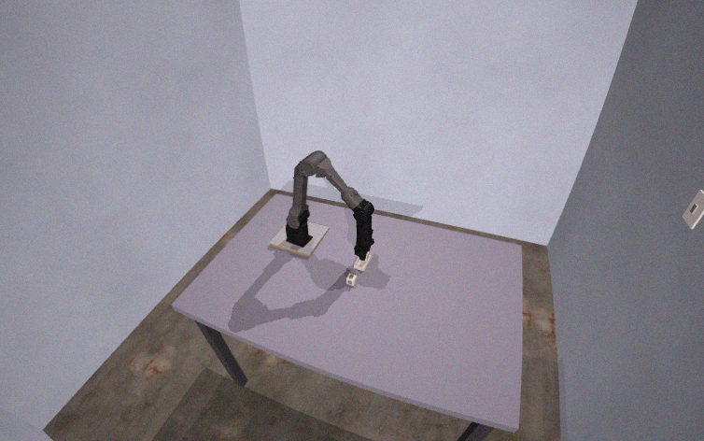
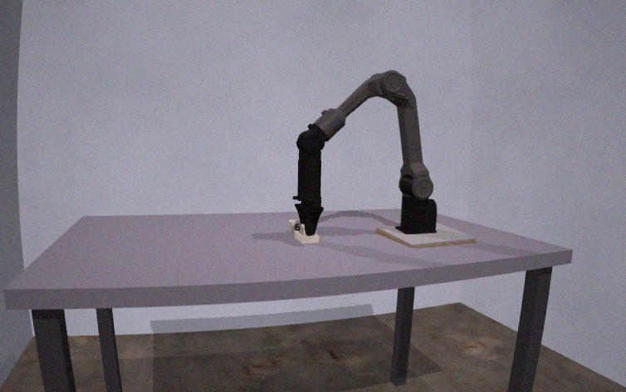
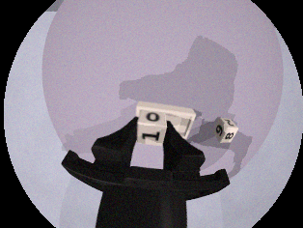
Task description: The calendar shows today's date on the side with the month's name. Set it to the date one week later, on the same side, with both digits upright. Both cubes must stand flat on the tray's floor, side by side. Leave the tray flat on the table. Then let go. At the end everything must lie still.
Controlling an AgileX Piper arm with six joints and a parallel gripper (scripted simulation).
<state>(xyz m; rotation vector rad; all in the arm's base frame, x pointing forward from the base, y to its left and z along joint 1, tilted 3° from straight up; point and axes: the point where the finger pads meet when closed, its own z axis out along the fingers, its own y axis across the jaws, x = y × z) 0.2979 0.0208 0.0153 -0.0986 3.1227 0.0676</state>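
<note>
Right now the tray is 20 mm to the right of my hand and 20 mm below it. Also, from my hand: cream cube: 10 mm ahead, 130 mm to the right, 10 mm below.
</note>
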